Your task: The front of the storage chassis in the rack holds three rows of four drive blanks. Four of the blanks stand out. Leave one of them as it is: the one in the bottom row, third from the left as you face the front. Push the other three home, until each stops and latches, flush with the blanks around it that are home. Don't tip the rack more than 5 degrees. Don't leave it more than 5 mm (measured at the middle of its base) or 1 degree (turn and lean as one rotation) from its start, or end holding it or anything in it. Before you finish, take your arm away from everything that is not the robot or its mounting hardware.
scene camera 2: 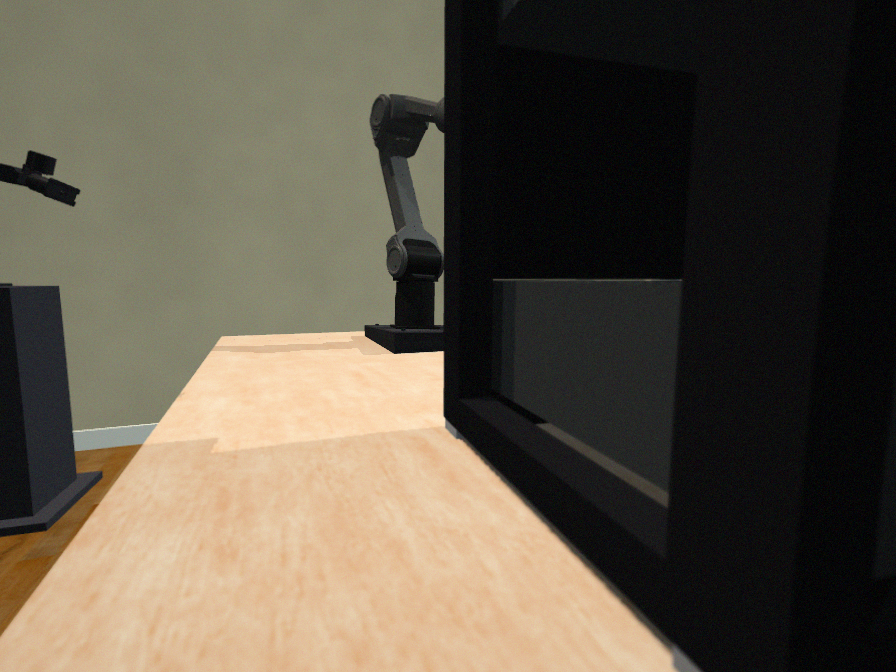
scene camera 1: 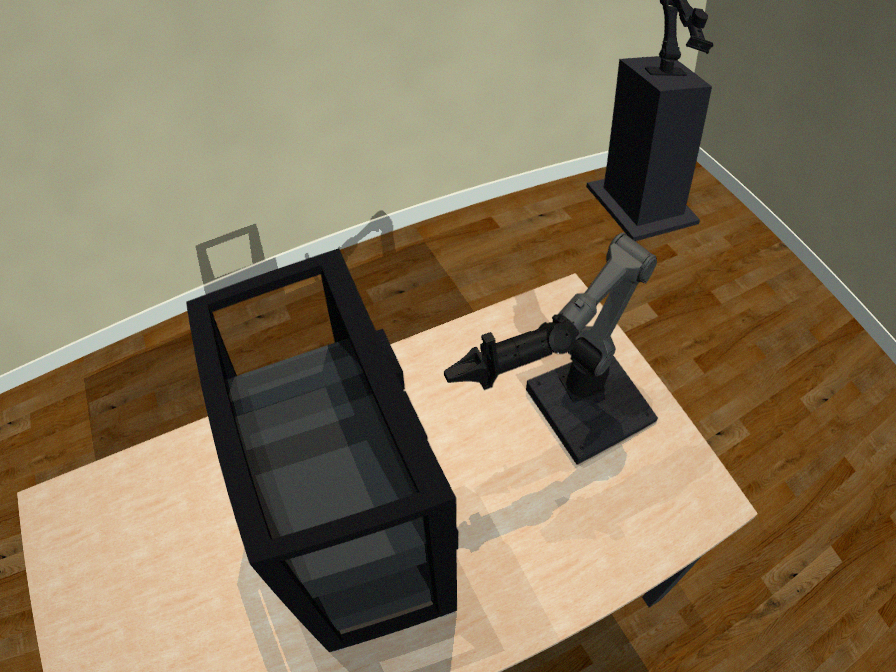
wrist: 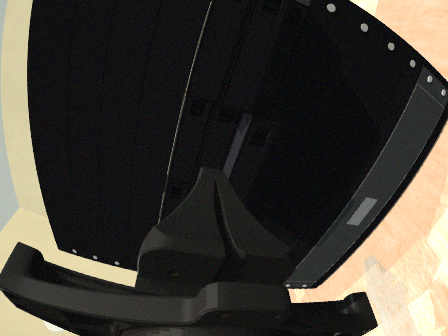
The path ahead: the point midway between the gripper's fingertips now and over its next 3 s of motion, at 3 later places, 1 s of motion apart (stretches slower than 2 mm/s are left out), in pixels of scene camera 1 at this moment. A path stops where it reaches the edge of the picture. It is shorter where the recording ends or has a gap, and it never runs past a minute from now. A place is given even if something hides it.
My gripper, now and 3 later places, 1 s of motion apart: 445,376; 433,354; 407,359; 397,362
